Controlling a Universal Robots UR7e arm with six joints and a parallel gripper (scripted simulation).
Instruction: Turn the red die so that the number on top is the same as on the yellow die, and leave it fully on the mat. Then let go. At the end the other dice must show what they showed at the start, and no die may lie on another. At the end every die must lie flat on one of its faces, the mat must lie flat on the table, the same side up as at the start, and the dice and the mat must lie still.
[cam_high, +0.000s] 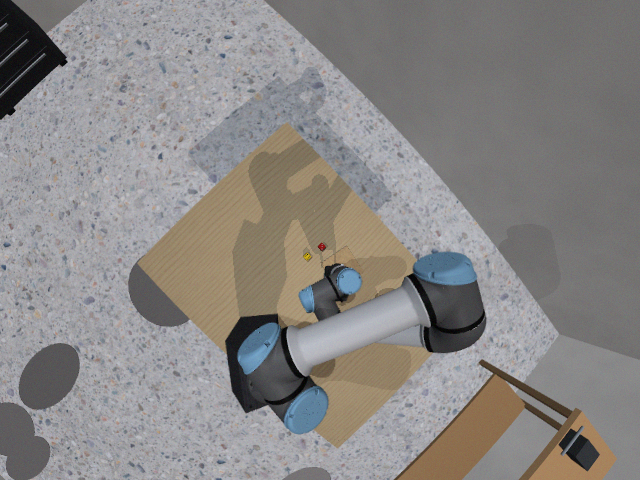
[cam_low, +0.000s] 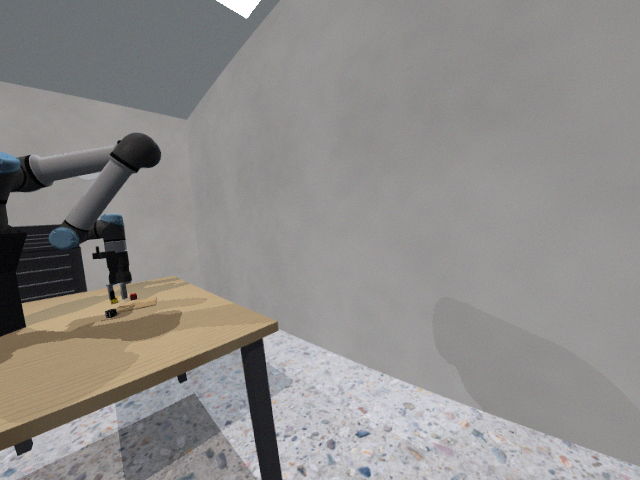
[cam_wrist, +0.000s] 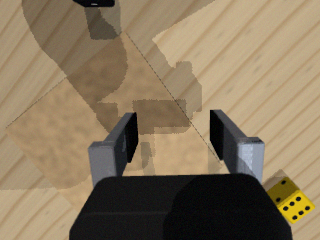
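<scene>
Right now my hand is 110 mm to the right of the red die, 60 mm short of it and 40 mm above it. Also, from my hand: black die: 110 mm to the right, 40 mm below, 40 mm behind; then tan mat: 60 mm ahead, 50 mm below, 20 mm to the right; then yellow die: 130 mm to the left, 40 mm below, 10 mm behind.
</scene>
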